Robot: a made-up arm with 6 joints.
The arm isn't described. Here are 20 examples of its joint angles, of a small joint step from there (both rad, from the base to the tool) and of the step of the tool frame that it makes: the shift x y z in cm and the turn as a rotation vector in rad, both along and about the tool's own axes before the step.
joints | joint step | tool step
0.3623 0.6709 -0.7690 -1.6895 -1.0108 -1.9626 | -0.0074 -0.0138 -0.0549 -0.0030 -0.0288 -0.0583 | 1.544 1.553 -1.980 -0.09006 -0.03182 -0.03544
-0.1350 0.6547 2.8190 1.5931 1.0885 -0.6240 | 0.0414 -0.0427 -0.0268 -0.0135 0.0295 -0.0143 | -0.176 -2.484 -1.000 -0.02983 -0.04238 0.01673
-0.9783 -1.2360 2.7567 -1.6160 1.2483 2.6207 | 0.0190 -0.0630 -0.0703 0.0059 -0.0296 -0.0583 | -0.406 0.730 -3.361 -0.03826 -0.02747 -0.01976
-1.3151 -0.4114 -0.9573 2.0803 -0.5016 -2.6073 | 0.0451 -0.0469 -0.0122 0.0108 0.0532 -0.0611 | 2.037 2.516 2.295 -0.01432 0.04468 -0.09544
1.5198 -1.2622 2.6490 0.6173 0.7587 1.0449 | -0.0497 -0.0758 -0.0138 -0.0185 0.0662 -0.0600 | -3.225 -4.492 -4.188 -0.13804 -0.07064 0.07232
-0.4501 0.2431 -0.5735 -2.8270 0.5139 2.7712 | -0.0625 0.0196 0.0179 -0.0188 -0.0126 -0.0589 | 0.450 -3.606 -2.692 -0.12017 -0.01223 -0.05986
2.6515 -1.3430 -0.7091 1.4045 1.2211 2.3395 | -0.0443 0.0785 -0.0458 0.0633 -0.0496 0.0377 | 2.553 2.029 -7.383 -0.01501 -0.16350 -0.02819
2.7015 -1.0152 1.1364 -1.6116 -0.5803 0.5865 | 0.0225 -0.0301 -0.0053 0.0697 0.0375 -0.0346 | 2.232 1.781 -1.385 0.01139 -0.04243 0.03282
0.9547 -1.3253 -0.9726 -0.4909 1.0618 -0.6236 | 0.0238 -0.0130 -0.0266 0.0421 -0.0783 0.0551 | 0.146 -1.219 1.866 0.02397 0.10090 0.06629
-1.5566 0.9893 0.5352 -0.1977 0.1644 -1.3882 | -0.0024 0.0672 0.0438 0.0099 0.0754 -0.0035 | -1.268 -2.401 -1.681 0.03103 -0.00283 -0.04342
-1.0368 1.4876 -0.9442 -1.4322 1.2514 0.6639 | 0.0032 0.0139 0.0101 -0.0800 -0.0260 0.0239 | -0.359 -0.186 1.031 -0.02872 0.05532 0.04809
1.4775 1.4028 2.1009 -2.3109 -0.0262 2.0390 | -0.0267 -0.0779 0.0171 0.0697 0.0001 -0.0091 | 3.502 1.329 -8.305 0.08918 -0.08463 0.02094
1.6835 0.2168 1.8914 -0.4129 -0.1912 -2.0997 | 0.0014 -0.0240 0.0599 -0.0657 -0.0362 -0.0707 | -1.101 2.003 4.976 -0.12042 0.05162 -0.05835
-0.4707 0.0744 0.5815 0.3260 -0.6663 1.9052 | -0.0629 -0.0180 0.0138 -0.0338 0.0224 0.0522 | -0.815 0.410 4.833 -0.00617 0.05330 0.02885
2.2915 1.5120 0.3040 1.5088 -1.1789 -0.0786 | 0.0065 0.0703 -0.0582 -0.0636 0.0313 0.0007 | -1.324 9.749 -2.434 0.13310 0.01681 -0.04778
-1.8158 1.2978 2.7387 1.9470 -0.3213 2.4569 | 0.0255 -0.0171 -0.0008 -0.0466 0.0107 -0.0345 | -0.897 0.457 1.066 -0.09961 -0.00969 -0.04176
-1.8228 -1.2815 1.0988 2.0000 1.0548 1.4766 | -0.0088 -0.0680 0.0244 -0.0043 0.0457 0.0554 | 0.455 -3.856 7.707 0.10247 0.04600 0.08205
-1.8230 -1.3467 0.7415 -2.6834 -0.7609 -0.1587 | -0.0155 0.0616 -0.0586 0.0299 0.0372 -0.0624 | 7.513 -1.514 -8.106 -0.05728 -0.16441 -0.01443
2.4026 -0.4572 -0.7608 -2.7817 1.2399 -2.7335 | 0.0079 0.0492 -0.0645 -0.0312 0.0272 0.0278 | -3.231 1.839 -1.496 0.07781 0.12468 -0.03590
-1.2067 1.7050 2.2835 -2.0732 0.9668 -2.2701 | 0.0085 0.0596 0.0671 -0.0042 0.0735 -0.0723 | 0.695 3.350 1.037 -0.05352 0.04102 -0.07676
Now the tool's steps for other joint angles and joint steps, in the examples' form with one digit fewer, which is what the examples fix.
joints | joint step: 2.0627 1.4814 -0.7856 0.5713 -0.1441 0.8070 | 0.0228 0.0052 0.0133 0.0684 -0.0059 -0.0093
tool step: 0.56 -0.71 -0.64 0.0532 0.0287 0.0511
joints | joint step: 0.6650 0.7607 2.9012 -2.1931 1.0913 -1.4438 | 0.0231 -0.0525 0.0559 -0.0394 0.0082 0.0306
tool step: 0.71 -3.34 4.91 -0.0912 -0.0180 0.0024
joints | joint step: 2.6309 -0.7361 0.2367 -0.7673 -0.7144 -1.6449 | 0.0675 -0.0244 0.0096 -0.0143 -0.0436 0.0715
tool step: 0.41 -1.41 3.17 0.0104 0.0756 0.0786
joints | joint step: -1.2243 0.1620 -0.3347 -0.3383 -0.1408 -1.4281 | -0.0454 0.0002 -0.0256 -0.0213 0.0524 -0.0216
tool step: 1.98 0.72 -3.75 -0.0375 -0.0435 -0.0708
